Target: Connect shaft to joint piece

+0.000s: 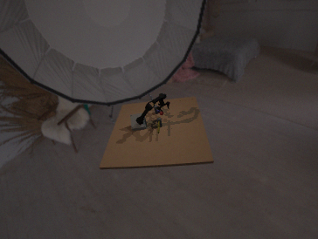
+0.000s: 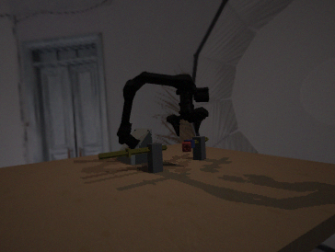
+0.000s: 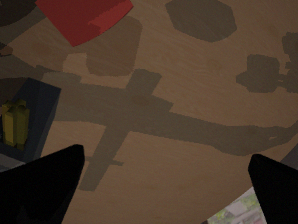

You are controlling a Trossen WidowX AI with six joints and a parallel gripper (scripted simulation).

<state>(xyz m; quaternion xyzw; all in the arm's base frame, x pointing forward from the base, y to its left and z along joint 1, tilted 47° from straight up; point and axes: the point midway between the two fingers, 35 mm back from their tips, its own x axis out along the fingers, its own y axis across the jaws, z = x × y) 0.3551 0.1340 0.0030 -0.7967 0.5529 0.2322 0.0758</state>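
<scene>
Right now the red joint piece is 7 cm behind my gripper tip, 5 cm to the left of it and 6 cm below it.
</scene>
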